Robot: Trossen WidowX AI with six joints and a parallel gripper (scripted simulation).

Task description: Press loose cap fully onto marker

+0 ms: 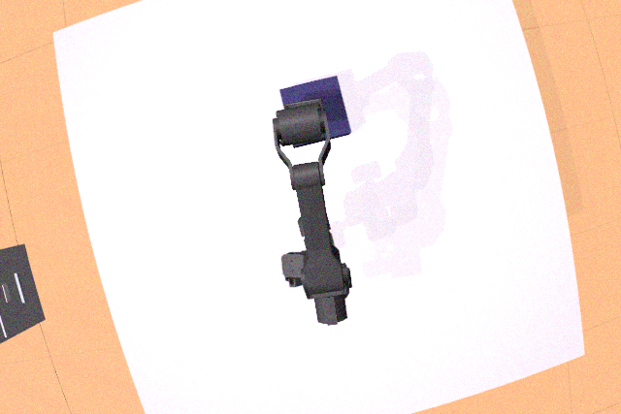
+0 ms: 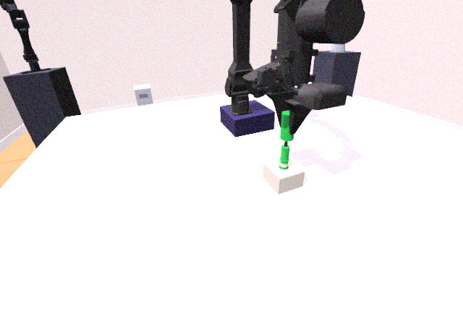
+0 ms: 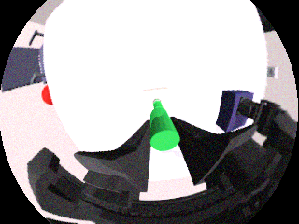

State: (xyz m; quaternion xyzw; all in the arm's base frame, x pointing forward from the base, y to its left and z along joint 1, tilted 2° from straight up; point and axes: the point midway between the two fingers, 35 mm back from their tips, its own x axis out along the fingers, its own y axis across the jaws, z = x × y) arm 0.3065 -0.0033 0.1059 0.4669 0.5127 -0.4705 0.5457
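Now: gripper tip 100 mm above the pale holder block. The rest, counted from my gripper tip: green cap 10 mm above.
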